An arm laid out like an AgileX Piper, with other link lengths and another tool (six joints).
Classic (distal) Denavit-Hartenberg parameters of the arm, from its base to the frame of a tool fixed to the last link. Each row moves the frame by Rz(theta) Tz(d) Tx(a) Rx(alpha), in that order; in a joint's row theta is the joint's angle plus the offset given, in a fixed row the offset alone. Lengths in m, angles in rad.
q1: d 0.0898  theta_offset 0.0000  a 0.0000  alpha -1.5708
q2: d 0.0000  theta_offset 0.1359  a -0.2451  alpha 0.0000
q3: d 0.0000  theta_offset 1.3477  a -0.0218  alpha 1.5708
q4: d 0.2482  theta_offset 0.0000  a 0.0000  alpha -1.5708
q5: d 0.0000  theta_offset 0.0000  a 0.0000  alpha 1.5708
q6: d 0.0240  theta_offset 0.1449  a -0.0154  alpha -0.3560
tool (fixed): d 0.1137  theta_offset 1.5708  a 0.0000  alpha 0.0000
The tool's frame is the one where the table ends.
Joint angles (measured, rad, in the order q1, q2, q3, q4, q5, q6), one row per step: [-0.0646 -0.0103 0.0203 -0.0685 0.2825 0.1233]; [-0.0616 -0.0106 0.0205 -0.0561 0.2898 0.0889]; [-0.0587 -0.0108 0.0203 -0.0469 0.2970 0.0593]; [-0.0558 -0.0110 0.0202 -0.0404 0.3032 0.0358]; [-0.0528 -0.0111 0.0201 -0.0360 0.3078 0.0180]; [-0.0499 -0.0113 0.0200 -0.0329 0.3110 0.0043]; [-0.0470 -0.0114 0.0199 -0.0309 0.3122 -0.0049]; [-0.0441 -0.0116 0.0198 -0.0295 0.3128 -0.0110]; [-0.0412 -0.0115 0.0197 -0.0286 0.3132 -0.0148]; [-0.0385 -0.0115 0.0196 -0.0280 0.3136 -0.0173]
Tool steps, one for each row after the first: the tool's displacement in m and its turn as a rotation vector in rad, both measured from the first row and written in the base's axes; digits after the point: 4 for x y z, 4 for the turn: [-0.0003 0.0013 -0.0018 -0.0207 0.0091 0.0106]; [-0.0007 0.0025 -0.0034 -0.0400 0.0175 0.0202]; [-0.0010 0.0035 -0.0048 -0.0560 0.0246 0.0285]; [-0.0012 0.0043 -0.0058 -0.0687 0.0299 0.0357]; [-0.0015 0.0051 -0.0066 -0.0788 0.0334 0.0418]; [-0.0016 0.0057 -0.0069 -0.0857 0.0348 0.0469]; [-0.0018 0.0062 -0.0071 -0.0903 0.0353 0.0512]; [-0.0019 0.0067 -0.0073 -0.0931 0.0357 0.0551]; [-0.0020 0.0072 -0.0073 -0.0950 0.0360 0.0584]
